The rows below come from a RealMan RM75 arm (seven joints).
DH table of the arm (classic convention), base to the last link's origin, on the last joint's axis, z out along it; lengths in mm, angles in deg. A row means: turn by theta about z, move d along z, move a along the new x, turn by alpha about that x. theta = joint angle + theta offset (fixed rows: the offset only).
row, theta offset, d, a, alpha
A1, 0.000, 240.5, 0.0, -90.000
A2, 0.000, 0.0, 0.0, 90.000
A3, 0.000, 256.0, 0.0, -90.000
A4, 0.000, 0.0, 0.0, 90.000
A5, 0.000, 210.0, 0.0, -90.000
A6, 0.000, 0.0, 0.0, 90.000
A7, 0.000, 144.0, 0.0, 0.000
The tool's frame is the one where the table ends.
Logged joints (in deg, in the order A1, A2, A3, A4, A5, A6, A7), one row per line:
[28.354, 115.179, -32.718, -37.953, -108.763, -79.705, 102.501]
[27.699, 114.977, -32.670, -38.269, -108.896, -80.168, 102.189]
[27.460, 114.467, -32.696, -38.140, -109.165, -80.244, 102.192]
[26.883, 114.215, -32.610, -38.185, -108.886, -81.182, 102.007]
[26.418, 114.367, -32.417, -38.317, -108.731, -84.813, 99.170]
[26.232, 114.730, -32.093, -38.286, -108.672, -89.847, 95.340]
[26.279, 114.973, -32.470, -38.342, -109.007, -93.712, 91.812]
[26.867, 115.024, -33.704, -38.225, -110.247, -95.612, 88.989]
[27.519, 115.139, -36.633, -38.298, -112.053, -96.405, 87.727]
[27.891, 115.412, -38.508, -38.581, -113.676, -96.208, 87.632]
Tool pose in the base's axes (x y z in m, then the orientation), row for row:
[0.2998, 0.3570, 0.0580, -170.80, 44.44, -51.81]
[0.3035, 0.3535, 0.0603, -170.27, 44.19, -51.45]
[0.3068, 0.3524, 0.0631, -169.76, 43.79, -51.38]
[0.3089, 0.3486, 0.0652, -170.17, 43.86, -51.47]
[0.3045, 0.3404, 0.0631, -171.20, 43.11, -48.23]
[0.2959, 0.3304, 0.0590, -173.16, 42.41, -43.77]
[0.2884, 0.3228, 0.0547, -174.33, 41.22, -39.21]
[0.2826, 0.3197, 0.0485, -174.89, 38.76, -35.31]
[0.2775, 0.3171, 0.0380, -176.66, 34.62, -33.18]
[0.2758, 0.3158, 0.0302, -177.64, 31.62, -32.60]
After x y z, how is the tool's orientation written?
As angles about the fixed x, y, z axes (roll, pitch, yaw), in degrees.
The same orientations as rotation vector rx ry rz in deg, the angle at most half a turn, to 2 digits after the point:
[-128.65, 67.80, 48.30]
[-128.69, 67.57, 47.76]
[-128.62, 67.68, 46.96]
[-128.83, 67.69, 47.32]
[-132.66, 64.29, 48.50]
[-138.05, 59.20, 50.72]
[-143.08, 53.98, 51.63]
[-147.86, 49.63, 50.16]
[-153.45, 47.24, 46.62]
[-156.53, 46.76, 43.45]

